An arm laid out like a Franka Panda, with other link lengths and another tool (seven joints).
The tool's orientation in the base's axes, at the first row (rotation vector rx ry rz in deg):
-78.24, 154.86, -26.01
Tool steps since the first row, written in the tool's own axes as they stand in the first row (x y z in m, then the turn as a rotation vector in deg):
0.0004, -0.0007, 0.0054, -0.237, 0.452, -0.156
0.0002, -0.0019, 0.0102, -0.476, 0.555, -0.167
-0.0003, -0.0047, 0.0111, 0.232, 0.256, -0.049
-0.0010, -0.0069, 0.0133, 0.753, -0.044, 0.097
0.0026, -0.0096, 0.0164, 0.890, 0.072, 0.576
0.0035, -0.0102, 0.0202, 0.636, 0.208, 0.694
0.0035, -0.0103, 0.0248, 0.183, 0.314, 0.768
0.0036, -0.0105, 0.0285, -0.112, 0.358, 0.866
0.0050, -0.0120, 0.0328, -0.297, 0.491, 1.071
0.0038, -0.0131, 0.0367, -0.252, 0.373, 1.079
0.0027, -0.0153, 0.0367, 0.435, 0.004, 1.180
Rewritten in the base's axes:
0.0014, -0.0019, -0.0049, -0.239, 0.477, 0.000
0.0034, -0.0035, -0.0091, -0.178, 0.728, -0.035
0.0061, -0.0049, -0.0092, -0.347, -0.031, -0.015
0.0086, -0.0061, -0.0107, -0.398, -0.647, -0.033
0.0092, -0.0111, -0.0126, -0.473, -0.800, -0.515
0.0099, -0.0131, -0.0160, -0.402, -0.548, -0.684
0.0109, -0.0142, -0.0204, -0.198, -0.144, -0.814
0.0117, -0.0152, -0.0238, -0.035, 0.094, -0.938
0.0129, -0.0181, -0.0274, 0.014, 0.270, -1.185
0.0153, -0.0186, -0.0309, 0.080, 0.166, -1.155
0.0176, -0.0190, -0.0303, -0.025, -0.611, -1.099

